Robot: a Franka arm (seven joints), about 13 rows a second.
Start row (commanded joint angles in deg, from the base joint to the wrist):
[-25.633 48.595 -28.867 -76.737 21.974 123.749 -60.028]
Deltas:
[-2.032 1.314 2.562 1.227 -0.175 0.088 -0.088]
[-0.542 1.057 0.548 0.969 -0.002 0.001 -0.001]
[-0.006 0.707 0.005 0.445 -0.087 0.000 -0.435]
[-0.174 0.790 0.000 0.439 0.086 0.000 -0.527]
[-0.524 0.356 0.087 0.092 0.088 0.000 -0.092]
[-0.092 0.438 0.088 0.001 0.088 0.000 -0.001]
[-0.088 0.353 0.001 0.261 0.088 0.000 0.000]
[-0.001 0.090 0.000 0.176 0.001 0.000 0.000]
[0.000 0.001 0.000 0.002 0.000 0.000 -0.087]
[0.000 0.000 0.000 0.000 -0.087 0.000 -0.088]
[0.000 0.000 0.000 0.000 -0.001 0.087 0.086]
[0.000 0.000 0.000 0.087 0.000 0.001 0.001]
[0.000 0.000 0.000 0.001 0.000 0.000 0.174]
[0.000 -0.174 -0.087 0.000 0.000 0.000 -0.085]
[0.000 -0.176 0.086 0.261 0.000 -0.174 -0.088]
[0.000 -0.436 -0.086 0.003 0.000 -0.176 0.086]
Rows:
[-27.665 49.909 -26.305 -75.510 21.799 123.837 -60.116]
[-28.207 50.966 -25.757 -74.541 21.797 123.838 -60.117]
[-28.213 51.673 -25.752 -74.096 21.710 123.838 -60.552]
[-28.387 52.463 -25.752 -73.657 21.796 123.838 -61.079]
[-28.911 52.819 -25.665 -73.565 21.884 123.838 -61.171]
[-29.003 53.257 -25.577 -73.564 21.972 123.838 -61.172]
[-29.091 53.610 -25.576 -73.303 22.060 123.838 -61.172]
[-29.092 53.700 -25.576 -73.127 22.061 123.838 -61.172]
[-29.092 53.701 -25.576 -73.125 22.061 123.838 -61.259]
[-29.092 53.701 -25.576 -73.125 21.974 123.838 -61.347]
[-29.092 53.701 -25.576 -73.125 21.973 123.925 -61.261]
[-29.092 53.701 -25.576 -73.038 21.973 123.926 -61.260]
[-29.092 53.701 -25.576 -73.037 21.973 123.926 -61.086]
[-29.092 53.527 -25.663 -73.037 21.973 123.926 -61.171]
[-29.092 53.351 -25.577 -72.776 21.973 123.752 -61.259]
[-29.092 52.915 -25.663 -72.773 21.973 123.576 -61.173]

